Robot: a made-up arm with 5 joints. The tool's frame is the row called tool.
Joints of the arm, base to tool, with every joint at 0 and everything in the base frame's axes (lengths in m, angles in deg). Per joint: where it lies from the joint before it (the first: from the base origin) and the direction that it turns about. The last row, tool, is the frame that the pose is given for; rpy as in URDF.
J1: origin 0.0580 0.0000 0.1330 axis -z
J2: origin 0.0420 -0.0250 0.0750 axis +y
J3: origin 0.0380 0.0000 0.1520 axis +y
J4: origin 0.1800 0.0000 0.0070 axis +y
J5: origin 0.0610 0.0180 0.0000 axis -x
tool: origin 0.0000 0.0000 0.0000 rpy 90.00 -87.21 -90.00
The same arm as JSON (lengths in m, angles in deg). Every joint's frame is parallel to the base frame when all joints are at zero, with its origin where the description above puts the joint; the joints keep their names.
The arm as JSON. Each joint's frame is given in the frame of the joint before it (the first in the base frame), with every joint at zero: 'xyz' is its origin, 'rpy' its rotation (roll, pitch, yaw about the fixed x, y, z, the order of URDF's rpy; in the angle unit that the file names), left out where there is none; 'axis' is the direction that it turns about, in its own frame. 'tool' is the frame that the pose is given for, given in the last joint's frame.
{"units": {"length": "m", "angle": "deg"}, "joints": [
  {"name": "J1", "type": "revolute", "origin": {"xyz": [0.058, 0.0, 0.133]}, "axis": "-z"},
  {"name": "J2", "type": "revolute", "origin": {"xyz": [0.042, -0.025, 0.075]}, "axis": "+y"},
  {"name": "J3", "type": "revolute", "origin": {"xyz": [0.038, 0.0, 0.152]}, "axis": "+y"},
  {"name": "J4", "type": "revolute", "origin": {"xyz": [0.18, 0.0, 0.007]}, "axis": "+y"},
  {"name": "J5", "type": "revolute", "origin": {"xyz": [0.061, 0.018, 0.0]}, "axis": "-x"}
], "tool": {"origin": {"xyz": [0.0, 0.0, 0.0], "rpy": [90.0, -87.21, -90.0]}}}

